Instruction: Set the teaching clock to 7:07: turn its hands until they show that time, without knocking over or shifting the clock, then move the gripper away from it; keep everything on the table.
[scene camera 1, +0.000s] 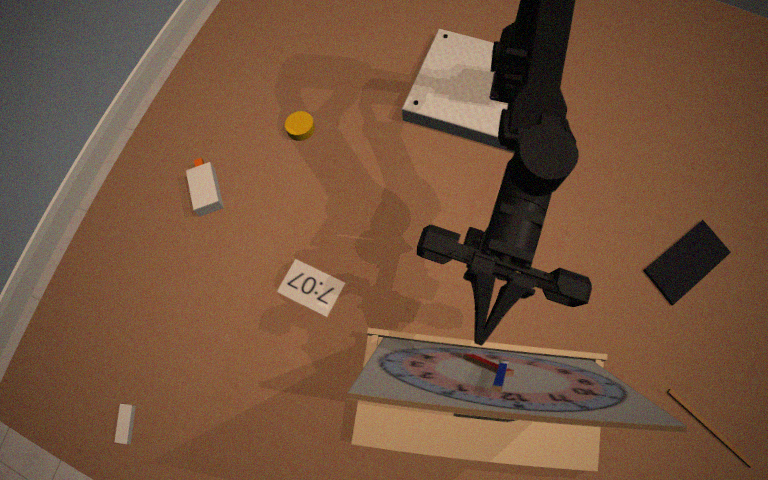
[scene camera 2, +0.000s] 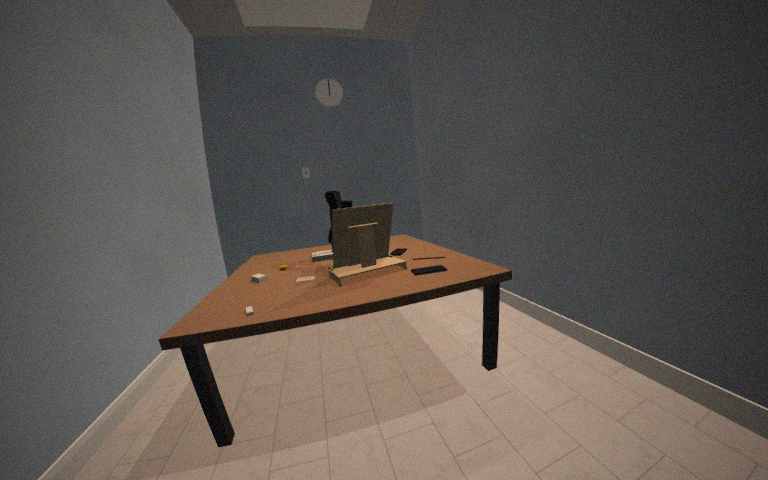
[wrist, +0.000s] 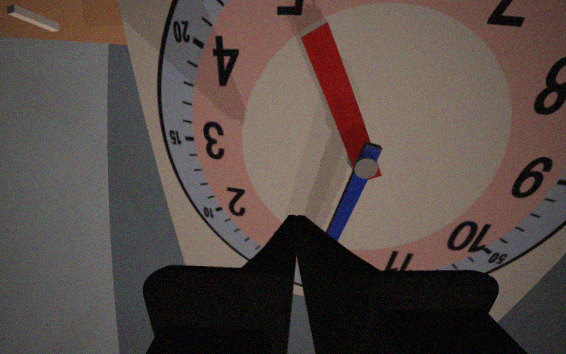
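Seen in the pictures: gripper, fingertip midpoint: (scene camera 1: 478, 344) (wrist: 295, 222); arm's base at its link origin: (scene camera 1: 509, 89).
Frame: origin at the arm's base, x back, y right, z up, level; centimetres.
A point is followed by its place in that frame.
The teaching clock (scene camera 1: 543, 383) @[y -8.5, x -51.1, z 17.8 cm] (scene camera 2: 348, 243) (wrist: 435, 125) @[y -7.5, x -49.5, z 13.1 cm] stands upright on its pale wooden base (scene camera 1: 419, 427) @[y 3.3, x -58.0, z 1.3 cm] (scene camera 2: 373, 269) @[y -4.5, x -60.6, z 1.0 cm]. In the wrist view its dial appears upside down. The short, wide red hand (scene camera 1: 481, 360) @[y -2.0, x -49.2, z 12.6 cm] (wrist: 336, 90) @[y -2.0, x -49.0, z 12.1 cm] points near the 5, slightly toward the 6. The thin blue hand (scene camera 1: 500, 374) @[y -3.3, x -51.7, z 21.8 cm] (wrist: 350, 204) @[y -3.9, x -50.3, z 18.2 cm] points about at the 12; its outer part is hidden behind my fingers. My gripper (scene camera 1: 480, 341) @[y -0.7, x -48.7, z 19.2 cm] (wrist: 295, 222) @[y -0.7, x -48.7, z 19.2 cm] is shut and empty, its tips in front of the dial, on the 1-and-2 side of the blue hand. Contact cannot be told. A card (scene camera 1: 311, 287) @[y 24.0, x -41.5, z -2.6 cm] (scene camera 2: 305, 279) @[y 24.4, x -42.9, z -2.6 cm] reads 7:07.
A yellow disc (scene camera 1: 299, 125) @[y 34.3, x -14.7, z -0.8 cm] (scene camera 2: 283, 267) @[y 34.6, x -16.5, z -1.0 cm], a white box (scene camera 1: 204, 188) @[y 46.2, x -30.1, z 0.1 cm] (scene camera 2: 258, 277) @[y 46.6, x -33.2, z 0.1 cm] and a small white block (scene camera 1: 124, 423) @[y 46.3, x -69.9, z -1.5 cm] (scene camera 2: 249, 310) @[y 46.3, x -71.2, z -1.5 cm] lie to one side. A dark slab (scene camera 1: 687, 262) @[y -33.8, x -24.7, z -1.9 cm] (scene camera 2: 398, 251) @[y -33.7, x -25.0, z -1.9 cm], a thin stick (scene camera 1: 707, 428) @[y -39.3, x -50.2, z -2.3 cm] (scene camera 2: 428, 258) @[y -39.5, x -50.3, z -2.5 cm] and a black bar (scene camera 2: 428, 270) @[y -27.2, x -69.6, z -1.9 cm] lie on the other.
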